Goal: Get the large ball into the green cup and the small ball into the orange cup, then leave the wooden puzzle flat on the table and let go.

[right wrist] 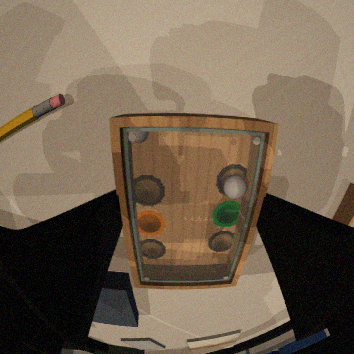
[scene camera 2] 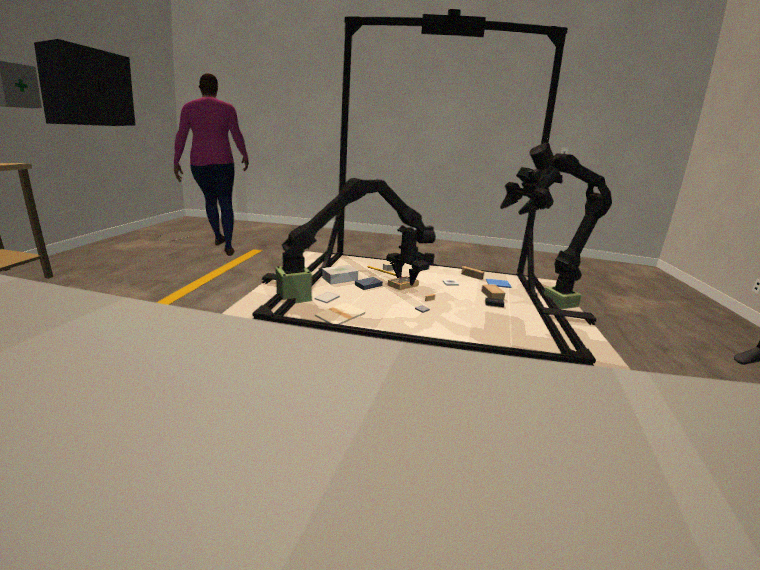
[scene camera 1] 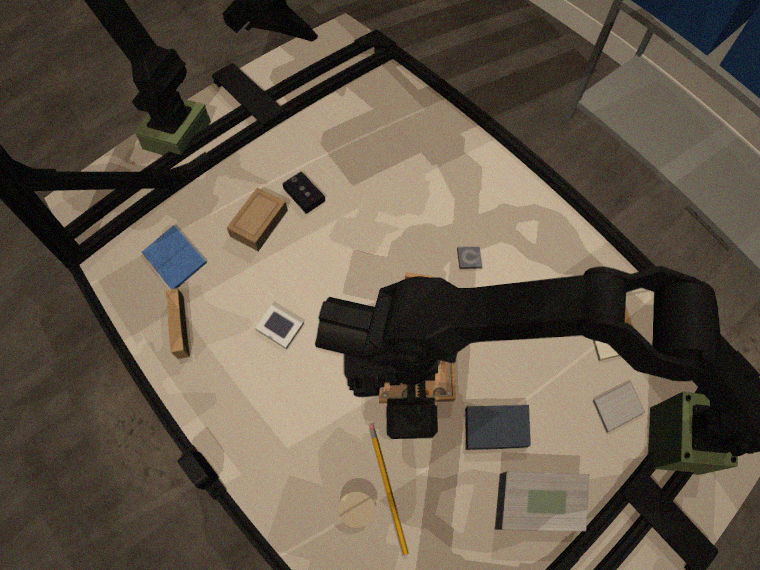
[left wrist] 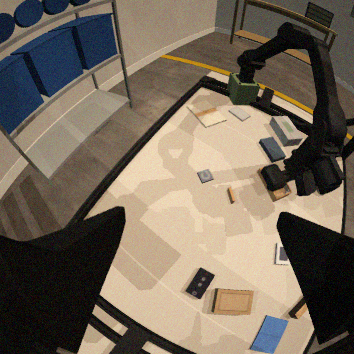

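Pixels of known places: left gripper, fingertip midpoint: [scene camera 2: 509, 210] [scene camera 1: 331, 17] [left wrist: 205, 218]; right gripper, fingertip midpoint: [right wrist: 190, 198] [scene camera 2: 405, 282]; left arm's base, link origin: [scene camera 2: 563, 290] [scene camera 1: 169, 117]; right arm's base, link origin: [scene camera 2: 293, 270] [scene camera 1: 710, 429] [left wrist: 244, 78].
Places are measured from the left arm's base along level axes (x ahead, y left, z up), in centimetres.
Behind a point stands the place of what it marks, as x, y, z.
The wooden puzzle [right wrist: 187, 123] @(52.0, -29.1, -2.8) [scene camera 1: 449, 385] @(61.2, -26.6, -2.9) [scene camera 2: 402, 284] @(58.8, -22.3, -2.5) [left wrist: 281, 194] @(51.9, -27.9, -3.0) is a clear-topped box, low at the table; I cannot tell whether it touches it. In the right wrist view, the large pale ball [right wrist: 234, 186] @(53.9, -25.6, -3.4) is at a dark cup beyond the green cup [right wrist: 227, 214] @(55.2, -25.5, -2.8). The small grey ball [right wrist: 141, 135] @(53.4, -30.6, -3.9) is in the far left corner. The orange cup [right wrist: 150, 223] @(57.1, -28.8, -3.0) looks empty. My right gripper [right wrist: 190, 198] @(55.5, -27.2, -3.9) [scene camera 2: 406, 281] @(55.5, -27.2, -3.9) is shut on the puzzle's two long sides. My left gripper [left wrist: 205, 218] @(33.8, 0.1, 30.1) [scene camera 2: 514, 208] @(33.8, 0.1, 30.1) is open and empty, high up and away from the puzzle.
A dark blue book [scene camera 1: 497, 427] @(69.6, -29.9, -3.4) [left wrist: 272, 149] @(68.7, -29.2, -3.4) and a pencil [scene camera 1: 389, 490] @(58.7, -43.1, -4.5) [right wrist: 20, 122] @(54.9, -37.7, -4.5) lie near the puzzle. A small wooden block [left wrist: 231, 195] @(51.2, -12.3, -3.2) [scene camera 2: 429, 297] @(52.4, -11.8, -3.8) and a white framed tile [scene camera 1: 279, 325] @(35.5, -26.6, -4.3) lie nearby. A grey box [scene camera 1: 543, 501] @(78.7, -38.3, -1.1) and brown box [scene camera 1: 257, 217] @(25.1, -12.3, -2.3) stand farther off.
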